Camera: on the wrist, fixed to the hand. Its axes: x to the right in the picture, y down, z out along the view.
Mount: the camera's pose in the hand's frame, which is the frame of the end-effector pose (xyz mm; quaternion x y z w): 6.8 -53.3 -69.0 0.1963 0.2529 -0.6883 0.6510
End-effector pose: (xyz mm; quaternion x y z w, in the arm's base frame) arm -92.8 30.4 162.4 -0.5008 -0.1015 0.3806 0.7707
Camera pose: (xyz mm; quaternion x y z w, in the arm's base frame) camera -25.2 -24.0 173.2 -0.2011 -0.1412 -0.3894 0.8877
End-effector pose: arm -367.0 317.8 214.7 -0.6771 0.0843 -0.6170 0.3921
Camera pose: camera -447.4 320.4 249.0 0.2658 0.4331 0.8593 0.0578
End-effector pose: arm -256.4 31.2 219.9 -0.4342 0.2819 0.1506 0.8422
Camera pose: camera -248.2 -55.8 218.2 -0.3495 0.1272 -0.6468 0.6659
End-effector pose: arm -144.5 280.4 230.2 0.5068 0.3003 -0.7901 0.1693
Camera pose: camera -129.7 365.9 219.1 -0.3563 -0.4320 0.5617 0.6090
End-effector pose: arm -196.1 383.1 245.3 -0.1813 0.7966 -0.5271 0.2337
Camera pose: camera -238.3 411.4 316.5 0.4872 -0.3494 0.7062 0.3765
